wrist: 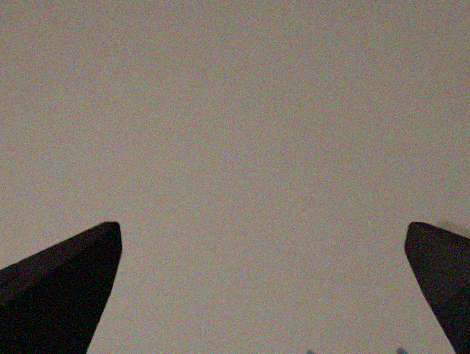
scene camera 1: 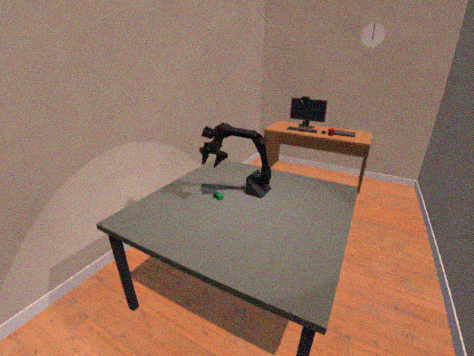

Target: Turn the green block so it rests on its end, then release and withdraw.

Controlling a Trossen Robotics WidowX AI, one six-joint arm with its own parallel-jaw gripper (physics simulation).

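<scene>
A small green block (scene camera 1: 218,196) lies low on the grey-green table (scene camera 1: 280,225), in front of the arm's base and a little to its left in the scene view. It looks wider than it is tall, though it is small and grainy there. The block does not show in the wrist view. My gripper (scene camera 1: 212,164) (wrist: 265,236) is open and empty, fingers pointing down, high above the table and apart from the block. In the wrist view both dark fingertips stand far apart over the plain table surface.
The arm's base (scene camera 1: 258,185) stands on the table behind and to the right of the block. A shadow of the arm lies across the table beside the block. A wooden desk (scene camera 1: 320,142) with a monitor (scene camera 1: 308,110) stands beyond the table, near the wall.
</scene>
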